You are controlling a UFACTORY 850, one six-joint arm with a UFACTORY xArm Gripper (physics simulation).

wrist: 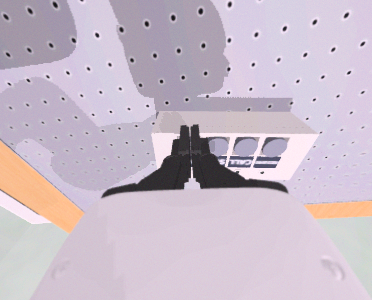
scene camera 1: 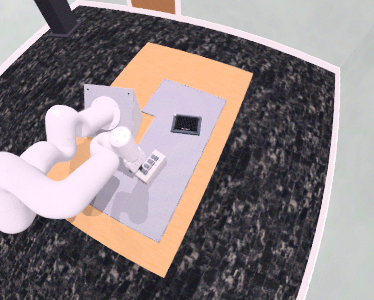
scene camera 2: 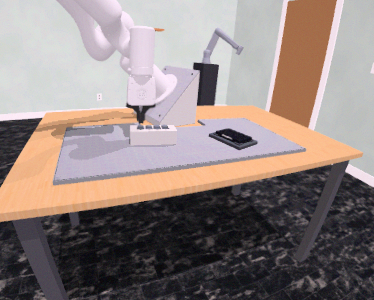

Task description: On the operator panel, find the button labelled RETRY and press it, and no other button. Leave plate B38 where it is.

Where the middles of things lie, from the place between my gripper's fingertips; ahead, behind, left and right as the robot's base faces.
My hand is 50 mm short of the operator panel (scene camera 2: 168, 135), 30 mm to the right of it and 30 mm above it.
